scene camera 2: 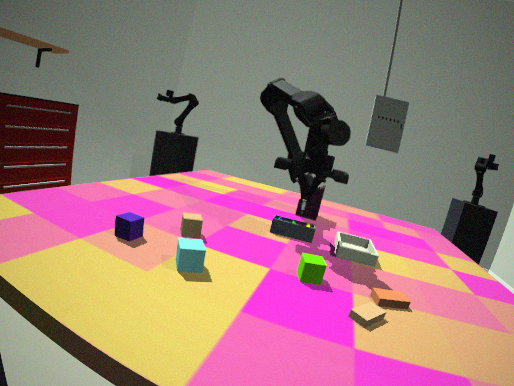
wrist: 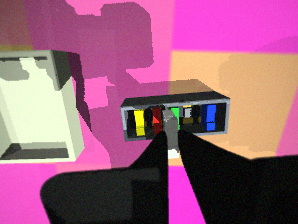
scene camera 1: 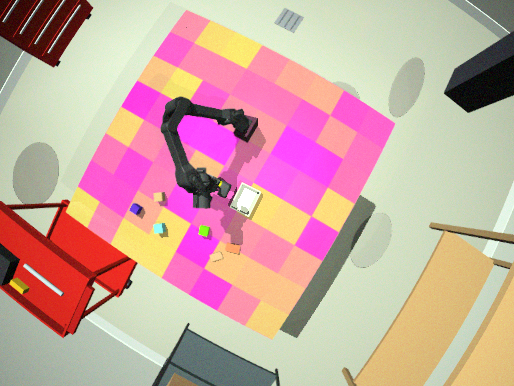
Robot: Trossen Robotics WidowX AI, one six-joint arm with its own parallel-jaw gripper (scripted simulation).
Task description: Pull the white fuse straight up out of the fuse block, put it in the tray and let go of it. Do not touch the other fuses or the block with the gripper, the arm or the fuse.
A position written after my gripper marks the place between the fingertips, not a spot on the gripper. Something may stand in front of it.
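Note:
Present in the scene: a green cube [scene camera 2: 311, 269], a cyan cube [scene camera 2: 190, 255] and a purple cube [scene camera 2: 129, 226]. The green cube is out of frame in the wrist view. The purple cube is out of frame in the wrist view. A white fuse is held by my gripper [scene camera 2: 304, 202]; the wrist view also shows my gripper [wrist: 171, 136].

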